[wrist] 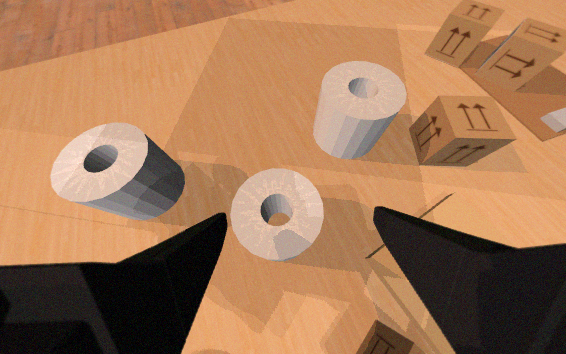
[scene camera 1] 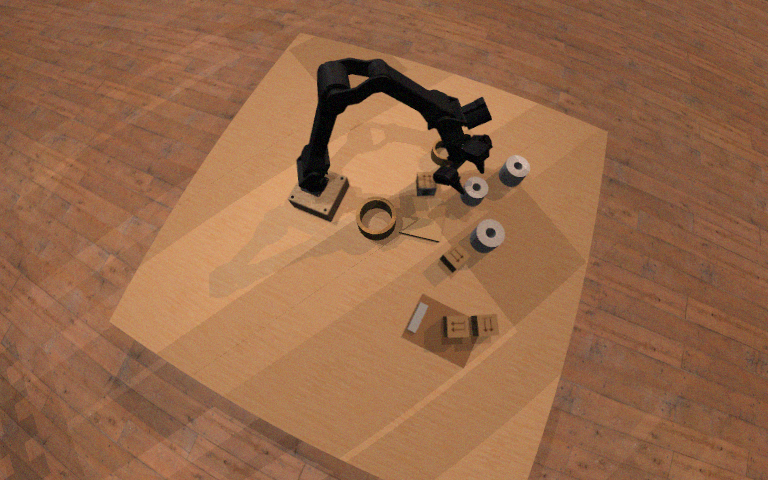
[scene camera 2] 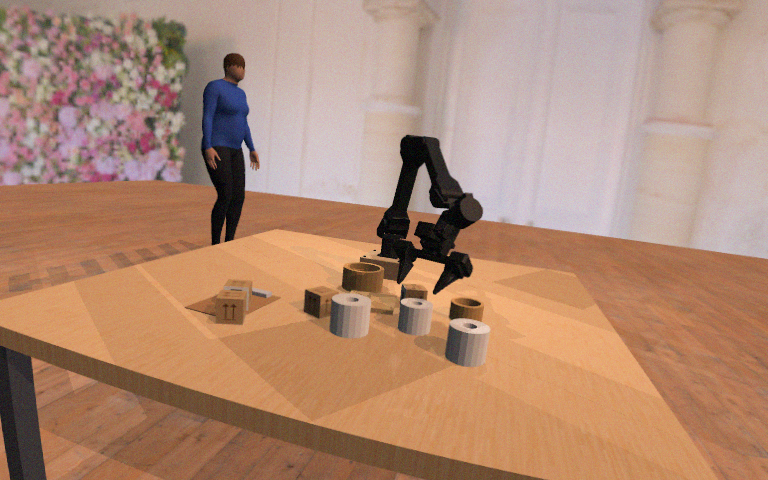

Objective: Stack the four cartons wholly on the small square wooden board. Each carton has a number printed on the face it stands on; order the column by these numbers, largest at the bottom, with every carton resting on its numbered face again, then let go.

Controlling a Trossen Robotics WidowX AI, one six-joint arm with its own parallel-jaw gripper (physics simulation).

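Frame: origin at the arm's base, x back, y right, z up, level; millimetres.
Seen in the pictures: gripper, fingertip midpoint: (wrist: 300, 216) (scene camera 1: 472, 183) (scene camera 2: 415, 288); arm's base at its link origin: (scene camera 1: 314, 184) (scene camera 2: 389, 255).
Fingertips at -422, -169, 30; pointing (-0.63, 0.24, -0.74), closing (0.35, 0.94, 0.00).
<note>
Offsets run from my fingertips to a thing's top centre, as dx, dy, dz. "pt": to the spot under its first point.
The small square wooden board @[+94, +123, -75] (scene camera 1: 421, 229) (scene camera 2: 378, 301) is pale, lies flat and carries no carton. One carton @[-98, +379, -31] (scene camera 1: 456, 327) (scene camera 2: 240, 285) (wrist: 522, 55) sits on a brown mat. Another carton @[-170, +346, -31] (scene camera 1: 487, 324) (scene camera 2: 231, 306) (wrist: 465, 32) stands close beside it at the mat's edge. A third carton @[-31, +205, -33] (scene camera 1: 455, 257) (scene camera 2: 318, 301) (wrist: 465, 132) stands beside a white roll. A small carton @[+125, +24, -33] (scene camera 1: 425, 183) (scene camera 2: 414, 291) (wrist: 385, 341) stands behind the gripper in scene camera 2. Downward faces and numbers are hidden. My gripper (scene camera 1: 473, 181) (scene camera 2: 417, 287) (wrist: 300, 216) is open and empty, above the table near the middle roll.
White rolls stand near the gripper: middle (scene camera 1: 475, 189) (scene camera 2: 415, 316) (wrist: 300, 235), outer @[-113, -131, -22] (scene camera 1: 514, 170) (scene camera 2: 467, 342) (wrist: 125, 170), and mat-side @[-95, +112, -18] (scene camera 1: 487, 236) (scene camera 2: 350, 315) (wrist: 345, 130). A large ring @[+216, +188, -28] (scene camera 1: 376, 233) (scene camera 2: 362, 278) and small ring @[+114, -110, -45] (scene camera 2: 466, 312) stand nearby. The brown mat @[-76, +400, -75] (scene camera 1: 436, 346) bears a white strip @[pt +1, +398, -75] (scene camera 1: 417, 318).
</note>
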